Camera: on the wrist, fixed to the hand. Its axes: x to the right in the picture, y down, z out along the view.
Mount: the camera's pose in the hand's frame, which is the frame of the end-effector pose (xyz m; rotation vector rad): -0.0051 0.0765 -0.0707 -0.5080 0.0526 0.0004
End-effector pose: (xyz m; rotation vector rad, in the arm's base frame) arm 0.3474 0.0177 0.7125 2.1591 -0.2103 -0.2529
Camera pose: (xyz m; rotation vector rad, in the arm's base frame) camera 0.3566 0.0320 0.8154 1.6596 -0.1016 -0.2210
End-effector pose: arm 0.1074 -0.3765 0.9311 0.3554 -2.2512 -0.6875
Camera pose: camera 0.1589 -0.3377 1.0131 0.1195 -1.9390 -1.1956
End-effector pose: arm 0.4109 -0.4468 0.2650 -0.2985 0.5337 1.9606
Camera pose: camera 0.3423 -0.5136 0.2236 -0.6674 0.0575 2.0721
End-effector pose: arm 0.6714 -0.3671 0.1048 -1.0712 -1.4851 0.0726
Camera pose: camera 0.7706 -0.3640 0.0728 -1.4642 -1.4920 -0.3476
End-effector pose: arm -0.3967 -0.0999 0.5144 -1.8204 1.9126 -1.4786
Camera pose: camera -0.4955 -0.0722 0.4960 1.7112 -2.1574 0.9663
